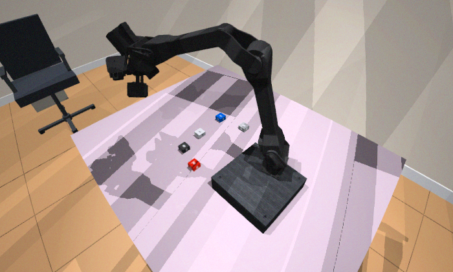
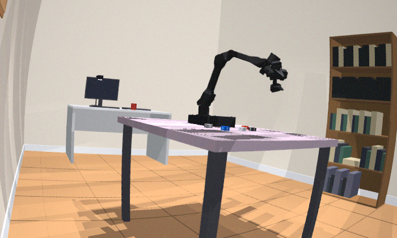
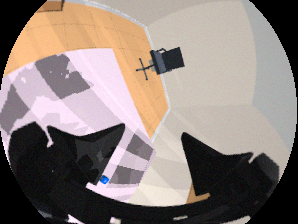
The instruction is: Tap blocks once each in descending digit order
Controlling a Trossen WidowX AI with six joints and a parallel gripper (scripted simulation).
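My gripper tip is 28 cm past the red block, 5 cm to the right of it and 27 cm above it. From my gripper tip the other things lie so: blue block: 21 cm behind, 21 cm to the right, 27 cm below; then white block: 19 cm behind, 8 cm to the right, 27 cm below; then black block: 19 cm behind, 1 cm to the left, 27 cm below.
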